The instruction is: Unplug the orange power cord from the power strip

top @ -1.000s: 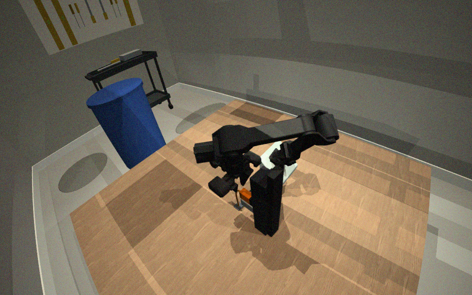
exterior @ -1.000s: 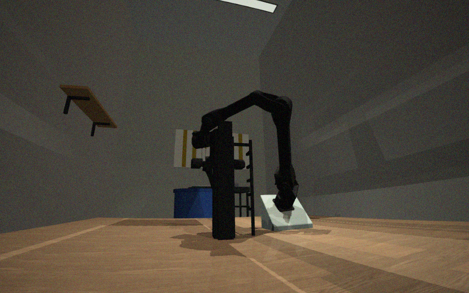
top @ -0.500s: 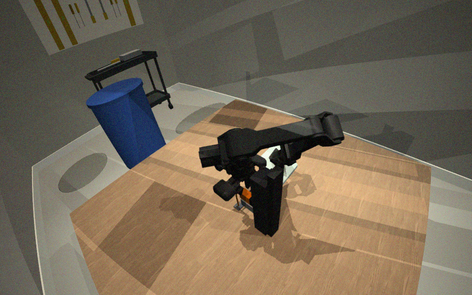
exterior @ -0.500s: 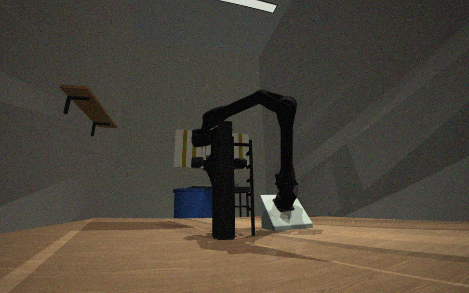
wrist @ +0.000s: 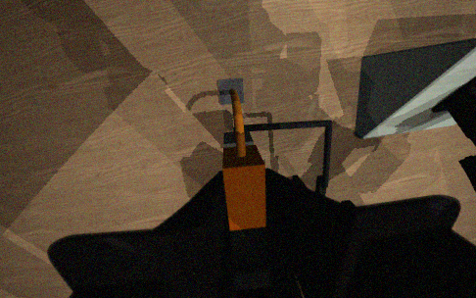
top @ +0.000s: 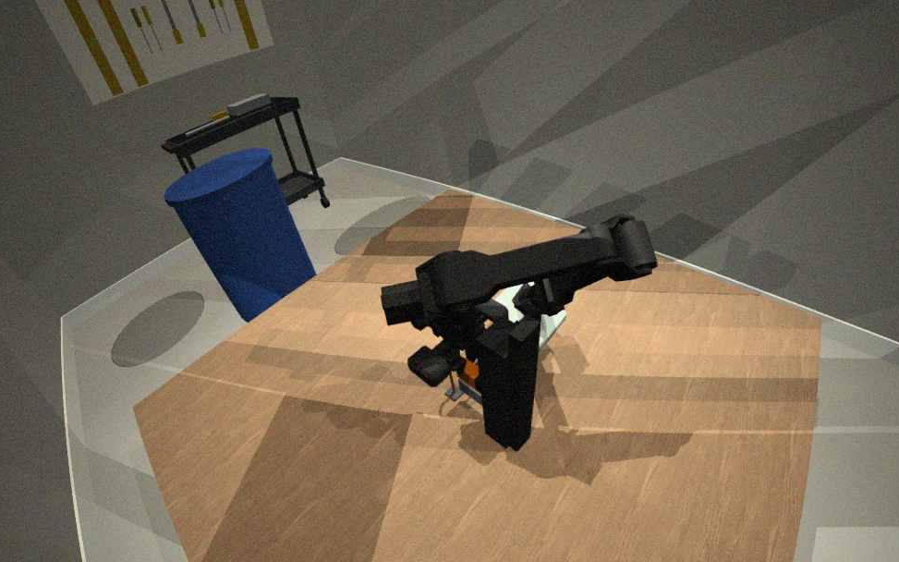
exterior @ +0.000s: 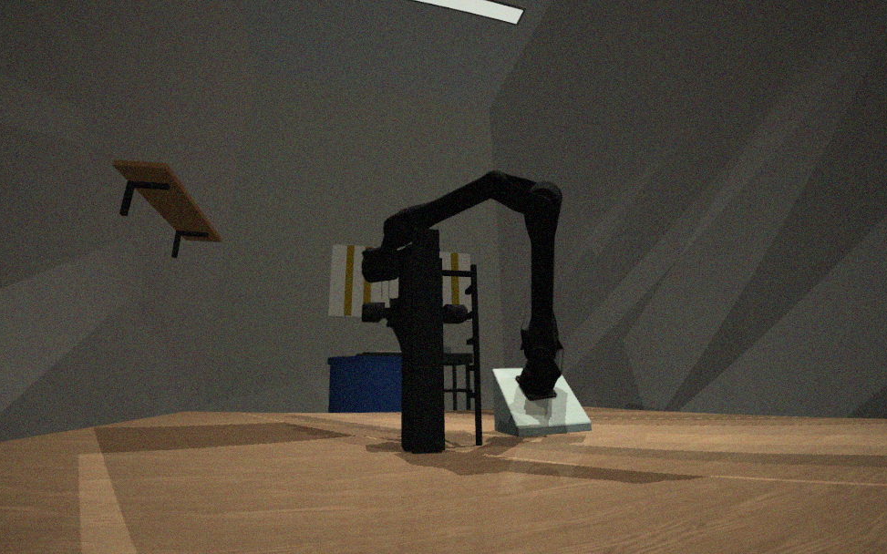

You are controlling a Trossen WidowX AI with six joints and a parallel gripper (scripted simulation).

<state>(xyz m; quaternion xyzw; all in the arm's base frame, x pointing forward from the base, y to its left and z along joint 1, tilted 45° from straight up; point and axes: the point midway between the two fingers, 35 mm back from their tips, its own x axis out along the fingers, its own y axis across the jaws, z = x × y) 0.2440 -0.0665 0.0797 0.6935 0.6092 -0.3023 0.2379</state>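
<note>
The orange plug lies 30 mm to the left of my gripper tip. Round my gripper tip: grey anchor: 130 mm below, 50 mm to the right, 10 mm behind.
</note>
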